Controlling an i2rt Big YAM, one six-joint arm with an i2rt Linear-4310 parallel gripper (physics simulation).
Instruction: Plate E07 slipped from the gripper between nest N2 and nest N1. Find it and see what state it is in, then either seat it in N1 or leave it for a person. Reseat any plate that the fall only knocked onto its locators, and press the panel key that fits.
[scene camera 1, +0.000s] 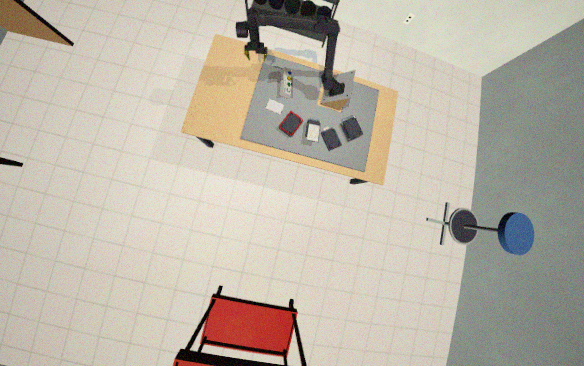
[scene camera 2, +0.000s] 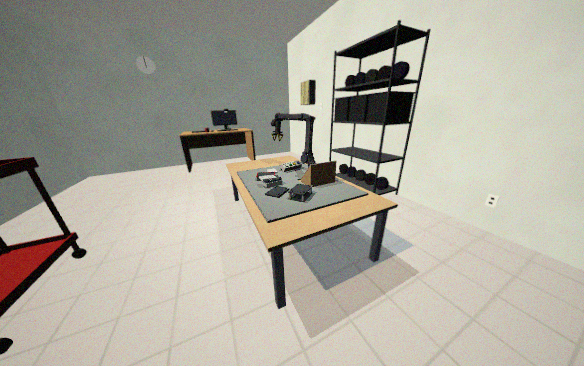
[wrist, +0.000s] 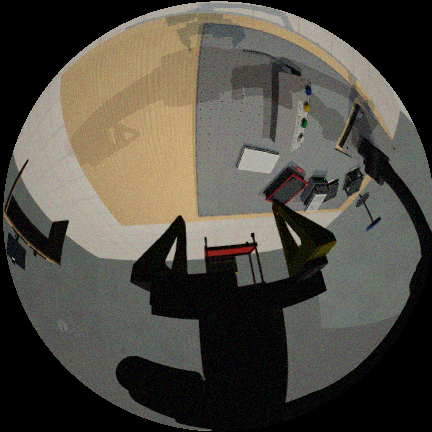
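Seen in the pictures: gripper, between the fingertips: (scene camera 1: 256, 60) (scene camera 2: 276, 140) (wrist: 227, 210); arm's base, origin of its link: (scene camera 1: 337, 90) (scene camera 2: 314, 170) (wrist: 369, 152).
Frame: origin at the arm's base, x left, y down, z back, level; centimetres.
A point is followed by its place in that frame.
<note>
My gripper (scene camera 1: 256, 54) @(x -61.7, y -18.4, z -7.1 cm) (scene camera 2: 277, 138) @(x -61.7, y -18.4, z -7.1 cm) (wrist: 227, 210) @(x -61.7, y -18.4, z -7.1 cm) is open and empty, high above the table's far-left part. The key panel (scene camera 1: 286, 89) @(x -39.5, y 3.1, z -8.3 cm) (wrist: 297, 136) @(x -38.7, y 3.2, z -7.3 cm) has blue, yellow and green keys. A white flat piece (scene camera 1: 274, 106) @(x -46.2, y 8.7, z -21.6 cm) (wrist: 258, 160) @(x -45.9, y 8.7, z -20.8 cm) lies beside it. A red-rimmed dark piece (scene camera 1: 291, 124) @(x -30.0, y 6.2, z -34.3 cm) (wrist: 287, 190) @(x -30.7, y 6.2, z -32.9 cm), a white-topped piece (scene camera 1: 313, 132) @(x -12.3, y 2.7, z -38.1 cm) on a dark base, a dark flat piece (scene camera 1: 331, 139) @(x 4.5, y 8.7, z -37.7 cm) (scene camera 2: 276, 191) @(x 5.7, y 8.7, z -38.4 cm) and a dark piece on raised supports (scene camera 1: 352, 128) @(x 19.0, y 4.2, z -26.2 cm) (scene camera 2: 300, 191) @(x 23.8, y 4.2, z -27.9 cm) (wrist: 353, 181) @(x 12.2, y 4.2, z -21.9 cm) stand along the mat. Labels are unreadable, so E07, N1 and N2 cannot be told.
An upright brown board (scene camera 2: 323, 173) @(x 9.1, y 0.8, z 2.7 cm) stands near the arm's base on the grey mat (scene camera 1: 260, 125) @(x -53.8, y 10.0, z -39.3 cm) (scene camera 2: 280, 212) @(x 33.0, y 10.1, z -47.6 cm). The wooden table (scene camera 1: 210, 95) @(x -97.8, y 11.4, z -23.3 cm) (scene camera 2: 300, 228) @(x 51.5, y 11.4, z -44.3 cm) extends past the mat. A tall shelf unit (scene camera 2: 382, 165) stands behind; a red cart (scene camera 1: 250, 325) stands away in front.
</note>
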